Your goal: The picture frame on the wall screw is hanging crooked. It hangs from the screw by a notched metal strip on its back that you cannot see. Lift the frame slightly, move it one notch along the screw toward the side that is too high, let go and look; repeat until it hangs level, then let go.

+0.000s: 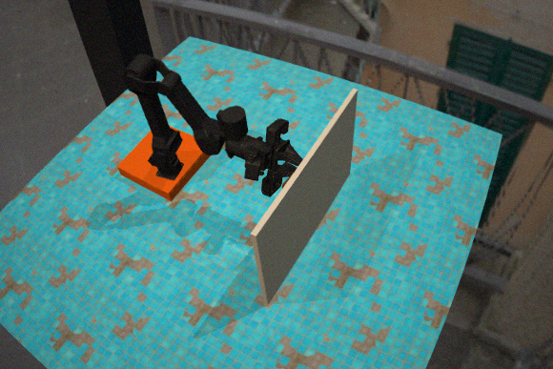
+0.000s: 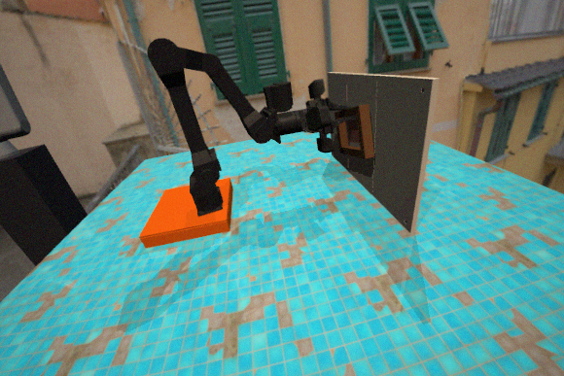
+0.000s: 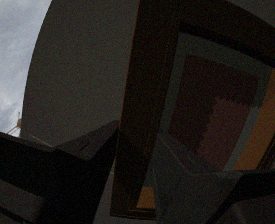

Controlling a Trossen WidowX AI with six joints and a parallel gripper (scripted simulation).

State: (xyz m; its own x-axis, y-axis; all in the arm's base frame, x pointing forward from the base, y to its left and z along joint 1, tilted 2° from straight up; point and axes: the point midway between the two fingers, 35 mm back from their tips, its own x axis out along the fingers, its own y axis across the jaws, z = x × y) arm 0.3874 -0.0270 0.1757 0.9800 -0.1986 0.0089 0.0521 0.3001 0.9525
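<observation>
The brown picture frame lies 5 cm below my gripper tip and 2 cm to the right of it. From my gripper tip the other things lie so: wall panel: 6 cm below, 2 cm to the right, 1 cm ahead.
</observation>
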